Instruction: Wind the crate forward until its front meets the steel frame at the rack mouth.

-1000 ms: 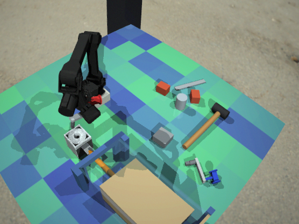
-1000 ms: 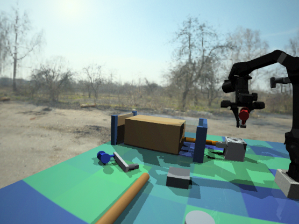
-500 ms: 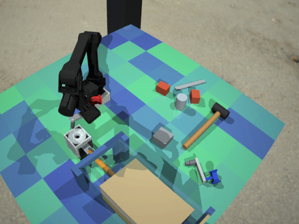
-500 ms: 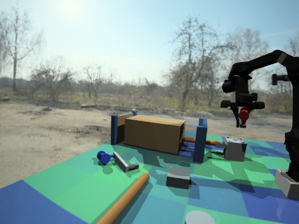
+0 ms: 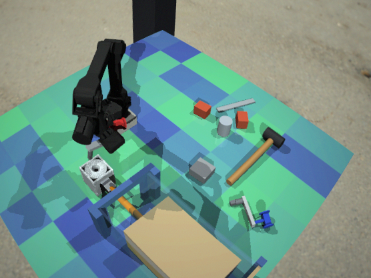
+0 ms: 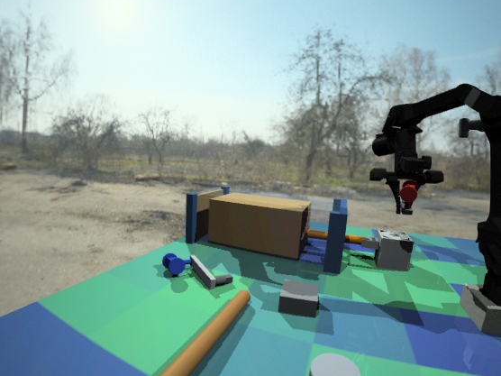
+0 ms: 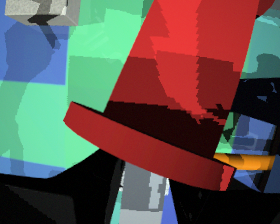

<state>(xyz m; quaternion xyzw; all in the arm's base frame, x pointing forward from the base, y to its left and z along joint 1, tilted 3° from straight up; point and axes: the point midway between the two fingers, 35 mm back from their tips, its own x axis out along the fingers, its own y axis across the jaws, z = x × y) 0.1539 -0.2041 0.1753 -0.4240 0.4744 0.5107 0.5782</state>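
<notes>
My gripper tip is now 20 mm below the red-knobbed crank. Also, from my gripper tip: grey winch 20 mm behind, 70 mm to the right, 150 mm below; red knob 10 mm ahead, 40 mm to the left, 40 mm above; blue frame 150 mm ahead, 80 mm to the right, 80 mm below.
</notes>
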